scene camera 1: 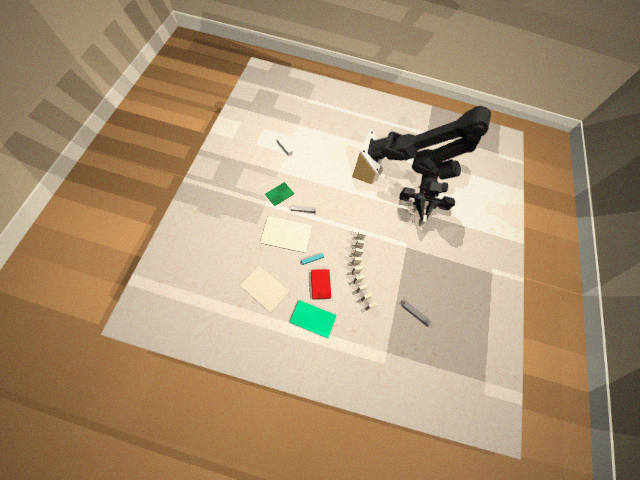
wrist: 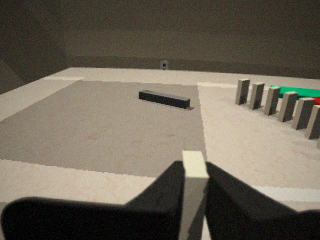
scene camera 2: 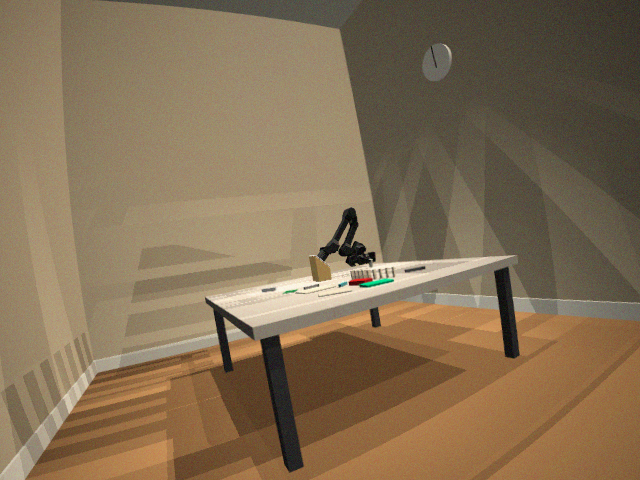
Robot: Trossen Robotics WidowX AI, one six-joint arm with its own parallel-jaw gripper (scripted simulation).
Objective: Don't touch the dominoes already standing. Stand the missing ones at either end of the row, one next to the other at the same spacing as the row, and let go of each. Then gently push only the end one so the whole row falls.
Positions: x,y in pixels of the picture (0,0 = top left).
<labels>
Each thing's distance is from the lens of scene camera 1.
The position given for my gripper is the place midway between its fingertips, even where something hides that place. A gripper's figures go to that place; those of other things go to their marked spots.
my gripper (scene camera 1: 423,220): 1.18 m
bright green card (scene camera 1: 309,317): 1.04 m
</labels>
